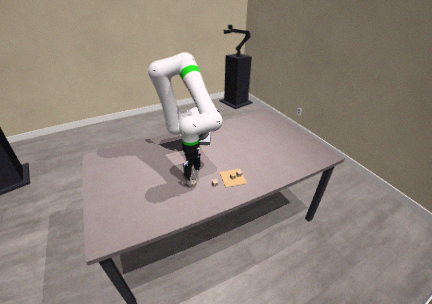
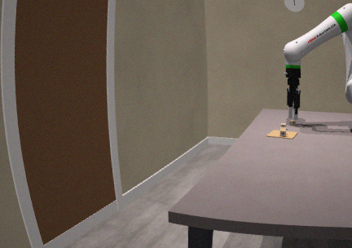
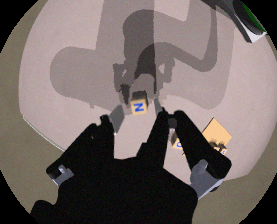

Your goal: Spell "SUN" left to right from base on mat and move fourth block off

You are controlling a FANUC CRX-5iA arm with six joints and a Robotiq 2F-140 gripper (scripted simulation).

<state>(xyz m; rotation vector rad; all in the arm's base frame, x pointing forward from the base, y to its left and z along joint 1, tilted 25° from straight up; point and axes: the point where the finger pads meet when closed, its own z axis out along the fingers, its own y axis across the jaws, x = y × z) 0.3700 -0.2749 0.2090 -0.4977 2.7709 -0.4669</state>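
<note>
Now: hand 23 cm to the right of the tan letter block, 10 cm short of it and 5 cm above it. Also, from my hand: tan mat 24 cm to the left, 10 cm ahead, 7 cm below.
</note>
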